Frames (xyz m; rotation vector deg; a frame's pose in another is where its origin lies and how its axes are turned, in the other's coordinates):
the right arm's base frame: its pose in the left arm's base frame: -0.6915 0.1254 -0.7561 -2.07 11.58 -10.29
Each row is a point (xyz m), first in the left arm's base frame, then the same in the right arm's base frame.
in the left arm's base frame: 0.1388 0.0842 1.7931
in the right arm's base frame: 0.3070 -0.0332 2.6635
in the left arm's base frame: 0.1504 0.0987 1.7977
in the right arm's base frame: 0.3146 -0.0172 2.6706
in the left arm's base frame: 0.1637 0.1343 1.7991
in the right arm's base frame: 0.3207 0.0201 2.6753
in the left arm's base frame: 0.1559 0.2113 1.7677
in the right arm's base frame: 0.3054 0.0961 2.6443
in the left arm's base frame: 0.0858 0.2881 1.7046
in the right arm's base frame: 0.2364 0.1629 2.5697
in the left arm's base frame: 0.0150 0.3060 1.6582
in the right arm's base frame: 0.1740 0.1706 2.5102
